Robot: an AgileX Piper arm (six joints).
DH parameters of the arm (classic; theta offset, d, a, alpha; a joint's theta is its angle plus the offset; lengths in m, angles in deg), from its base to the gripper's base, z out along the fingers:
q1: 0 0.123 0 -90
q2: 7.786 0 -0.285 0
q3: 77.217 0 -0.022 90
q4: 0 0.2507 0 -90
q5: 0 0 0 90
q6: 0 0.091 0 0
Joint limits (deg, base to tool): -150..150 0..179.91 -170..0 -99.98..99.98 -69.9..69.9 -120..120
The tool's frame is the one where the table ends.
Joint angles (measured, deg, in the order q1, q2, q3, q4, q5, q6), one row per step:
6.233, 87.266, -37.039, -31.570, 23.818, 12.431
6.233, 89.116, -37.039, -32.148, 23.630, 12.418
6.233, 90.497, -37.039, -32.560, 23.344, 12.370
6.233, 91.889, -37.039, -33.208, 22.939, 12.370
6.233, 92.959, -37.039, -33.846, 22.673, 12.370
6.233, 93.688, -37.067, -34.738, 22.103, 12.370
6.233, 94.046, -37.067, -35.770, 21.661, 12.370
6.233, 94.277, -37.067, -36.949, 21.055, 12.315
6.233, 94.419, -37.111, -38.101, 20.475, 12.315
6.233, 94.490, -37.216, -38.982, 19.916, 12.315
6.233, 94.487, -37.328, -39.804, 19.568, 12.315
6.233, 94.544, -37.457, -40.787, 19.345, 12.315
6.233, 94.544, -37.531, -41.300, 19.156, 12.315
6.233, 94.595, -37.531, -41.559, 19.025, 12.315
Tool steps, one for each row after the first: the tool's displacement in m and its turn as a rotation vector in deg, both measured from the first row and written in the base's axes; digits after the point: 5 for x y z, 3 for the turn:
0.00157, 0.00000, -0.00801, -0.516, 1.647, 0.497
0.00275, 0.00013, -0.01398, -0.822, 2.769, 0.949
0.00402, 0.00025, -0.01995, -1.199, 3.785, 1.582
0.00489, 0.00023, -0.02455, -1.591, 4.596, 2.163
0.00618, 0.00040, -0.02739, -1.954, 4.785, 3.048
0.00712, 0.00038, -0.02868, -2.430, 4.730, 3.998
0.00827, 0.00049, -0.02932, -2.920, 4.427, 5.174
0.00954, 0.00064, -0.02941, -3.366, 4.010, 6.275
0.01096, 0.00093, -0.02902, -3.635, 3.499, 7.162
0.01213, 0.00105, -0.02834, -3.971, 3.076, 7.925
0.01330, 0.00100, -0.02787, -4.474, 2.785, 8.766
0.01401, 0.00106, -0.02744, -4.697, 2.543, 9.233
0.01424, 0.00111, -0.02759, -4.793, 2.483, 9.486

